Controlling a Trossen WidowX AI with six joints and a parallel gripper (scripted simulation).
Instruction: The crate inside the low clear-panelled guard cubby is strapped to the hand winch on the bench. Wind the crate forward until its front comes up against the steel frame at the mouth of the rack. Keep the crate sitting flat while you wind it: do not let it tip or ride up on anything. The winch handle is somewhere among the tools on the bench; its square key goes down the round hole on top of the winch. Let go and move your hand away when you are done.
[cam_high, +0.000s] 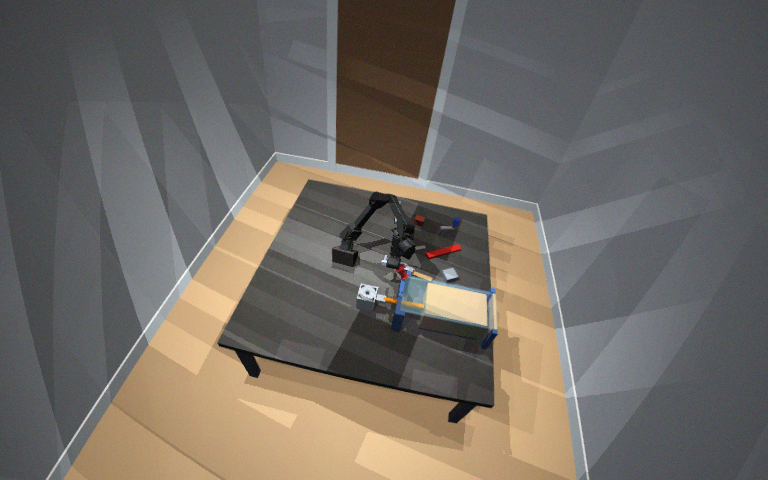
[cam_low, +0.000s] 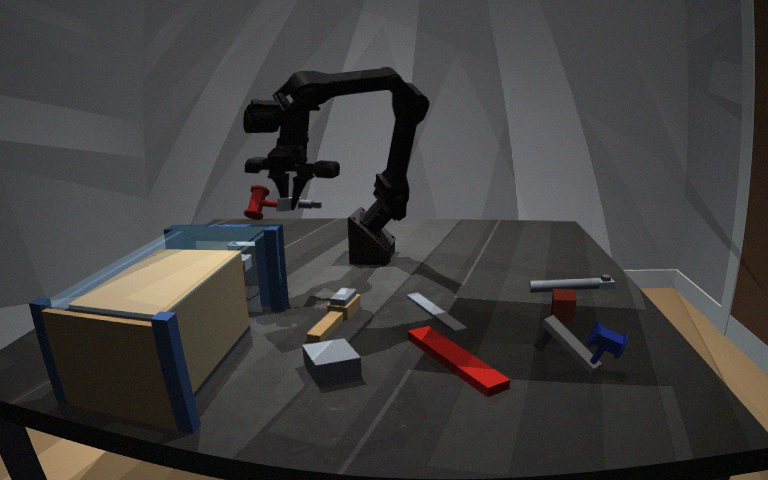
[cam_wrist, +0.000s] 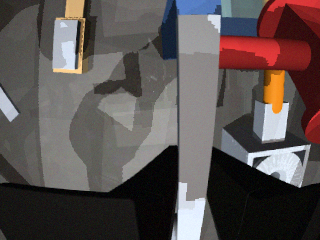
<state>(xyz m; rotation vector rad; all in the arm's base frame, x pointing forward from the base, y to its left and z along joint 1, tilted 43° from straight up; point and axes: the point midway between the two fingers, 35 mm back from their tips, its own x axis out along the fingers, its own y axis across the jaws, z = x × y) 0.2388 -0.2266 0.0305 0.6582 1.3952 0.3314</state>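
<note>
My gripper tip is now 4 cm to the left of the red spool-shaped grip, 4 cm short of it and 2 cm below it. Also, from my gripper tip: grey winch 15 cm below, 13 cm behind, 12 cm to the right; clear-panelled cubby 29 cm ahead, 16 cm to the right, 6 cm below; wooden-handled tool 16 cm below, 14 cm ahead, 10 cm to the left.
</note>
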